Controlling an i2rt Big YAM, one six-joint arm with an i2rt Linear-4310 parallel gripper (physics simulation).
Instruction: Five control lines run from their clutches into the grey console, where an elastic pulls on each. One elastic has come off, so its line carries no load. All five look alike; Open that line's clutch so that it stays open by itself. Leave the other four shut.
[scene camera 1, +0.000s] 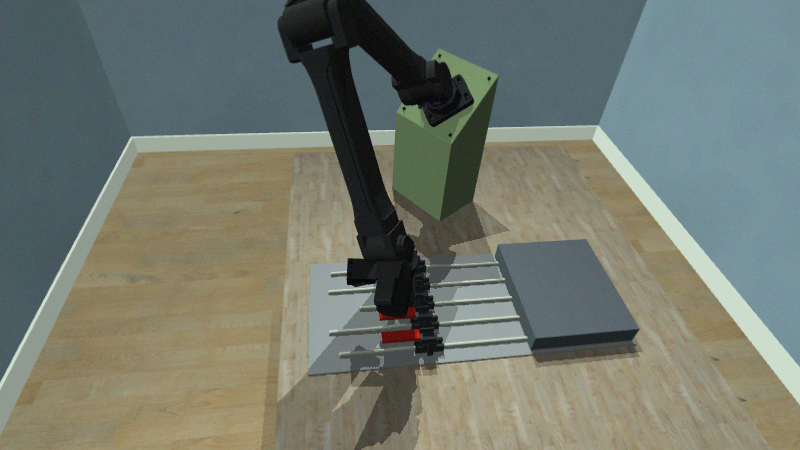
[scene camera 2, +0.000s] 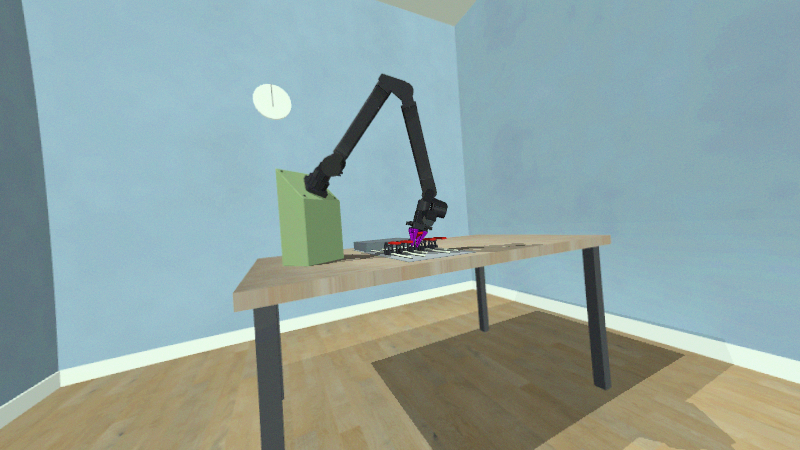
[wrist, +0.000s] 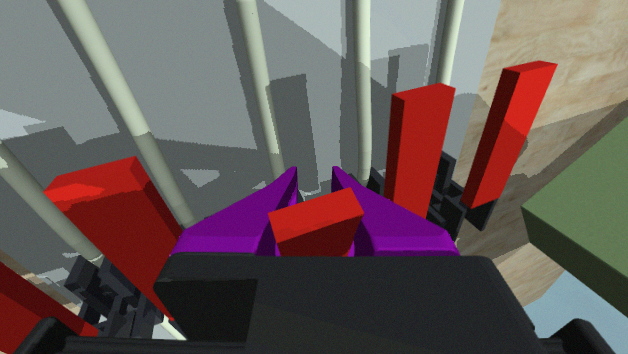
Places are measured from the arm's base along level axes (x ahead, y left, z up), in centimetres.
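Pixels of known places: gripper, fingertip midpoint: (scene camera 2: 414, 247) (wrist: 314, 176); arm's base, link origin: (scene camera 1: 447, 102) (scene camera 2: 314, 187).
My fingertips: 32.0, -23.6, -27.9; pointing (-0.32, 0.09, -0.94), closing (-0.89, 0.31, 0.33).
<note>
For each thing: its top centre in the pictures, then the offset to it from my fingertips, as dx, dy, dz.
- middle red lever, top centre: (wrist: 333, 317) +1.9, +0.9, +6.3
- grey console, top centre: (scene camera 1: 563, 283) (scene camera 2: 383, 240) +10.1, +37.8, +1.9
My gripper (scene camera 2: 416, 246) (wrist: 314, 176) points down over the middle clutch. Its purple fingertips are nearly together, a narrow gap between them. The middle red lever (wrist: 316, 220) crosses in front of the fingers in the wrist view; I see no thing clearly pinched, and its far part is hidden by my housing. Two levers (wrist: 417, 145) (wrist: 510, 135) show on the right and two (wrist: 105, 225) (wrist: 30, 310) on the left. In scene camera 1, two levers (scene camera 1: 397, 315) (scene camera 1: 400, 336) show on the near side. Pale lines (scene camera 1: 475, 302) run into the grey console (scene camera 1: 567, 291).
The clutches stand in a row on a light grey base plate (scene camera 1: 324, 319). Neighbouring levers and black clutch bodies (scene camera 1: 429, 345) flank my fingers closely. The green pedestal (scene camera 1: 422, 162) (scene camera 2: 323, 232) (wrist: 590, 200) carries the arm. All stand on a wooden table (scene camera 2: 346, 288).
</note>
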